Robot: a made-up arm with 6 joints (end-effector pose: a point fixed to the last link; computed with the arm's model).
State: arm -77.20 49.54 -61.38 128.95 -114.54 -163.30
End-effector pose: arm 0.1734 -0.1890 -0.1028 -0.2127 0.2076 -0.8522 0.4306
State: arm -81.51 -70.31 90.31 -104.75 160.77 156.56
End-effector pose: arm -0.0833 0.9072 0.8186 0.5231 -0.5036 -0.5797 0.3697
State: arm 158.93 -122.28 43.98 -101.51 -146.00 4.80
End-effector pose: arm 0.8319 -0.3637 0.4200 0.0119 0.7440 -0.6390 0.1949
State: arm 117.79 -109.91 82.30 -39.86 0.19 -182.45
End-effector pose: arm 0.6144 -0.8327 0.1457 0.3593 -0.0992 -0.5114 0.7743
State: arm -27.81 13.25 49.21 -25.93 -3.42 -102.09
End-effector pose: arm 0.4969 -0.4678 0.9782 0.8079 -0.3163 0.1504 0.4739
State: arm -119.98 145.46 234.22 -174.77 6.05 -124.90
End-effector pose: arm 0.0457 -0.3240 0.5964 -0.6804 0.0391 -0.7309 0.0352
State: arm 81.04 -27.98 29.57 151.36 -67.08 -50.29
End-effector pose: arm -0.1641 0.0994 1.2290 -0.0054 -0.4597 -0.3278 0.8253
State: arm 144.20 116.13 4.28 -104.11 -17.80 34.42
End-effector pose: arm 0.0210 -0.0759 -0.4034 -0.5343 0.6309 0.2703 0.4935
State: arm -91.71 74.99 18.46 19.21 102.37 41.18
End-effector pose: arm -0.2145 -0.7845 -0.1016 -0.5417 -0.0408 -0.5894 0.5979
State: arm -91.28 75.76 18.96 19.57 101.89 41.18
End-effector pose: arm -0.2082 -0.7862 -0.1080 -0.5392 -0.0385 -0.5848 0.6047
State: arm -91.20 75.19 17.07 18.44 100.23 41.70
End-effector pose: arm -0.2081 -0.7707 -0.1154 -0.5259 -0.0167 -0.5928 0.6097
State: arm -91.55 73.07 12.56 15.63 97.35 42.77
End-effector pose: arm -0.2148 -0.7356 -0.1217 -0.4998 0.0258 -0.6133 0.6111
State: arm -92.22 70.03 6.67 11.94 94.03 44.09
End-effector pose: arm -0.2248 -0.6884 -0.1246 -0.4660 0.0775 -0.6381 0.6080
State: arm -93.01 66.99 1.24 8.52 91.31 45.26
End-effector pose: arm -0.2342 -0.6434 -0.1228 -0.4350 0.1219 -0.6592 0.6011
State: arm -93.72 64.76 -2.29 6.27 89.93 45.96
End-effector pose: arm -0.2414 -0.6139 -0.1181 -0.4164 0.1472 -0.6735 0.5928
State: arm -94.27 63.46 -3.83 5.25 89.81 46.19
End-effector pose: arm -0.2470 -0.6019 -0.1125 -0.4115 0.1538 -0.6819 0.5848
